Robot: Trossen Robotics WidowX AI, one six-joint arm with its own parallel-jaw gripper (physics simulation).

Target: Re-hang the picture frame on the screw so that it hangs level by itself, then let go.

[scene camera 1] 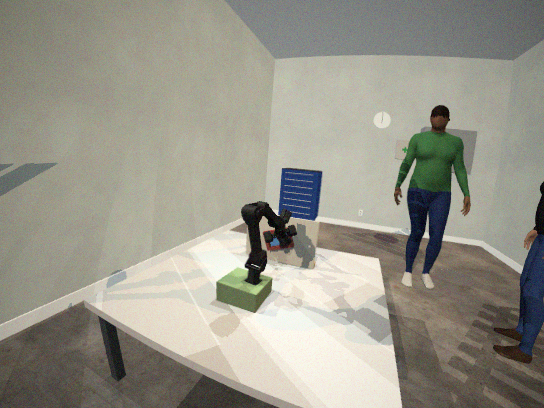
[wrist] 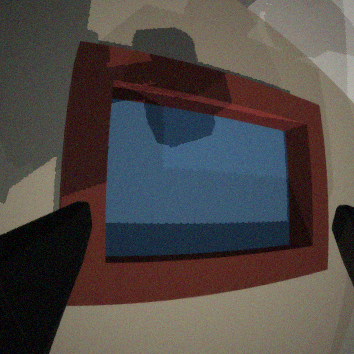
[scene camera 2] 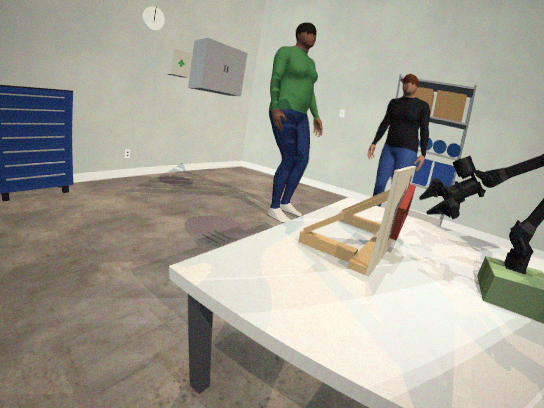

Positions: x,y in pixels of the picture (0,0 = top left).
Scene:
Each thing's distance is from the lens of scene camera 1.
upright beige board (scene camera 1: 303,253): 150 cm

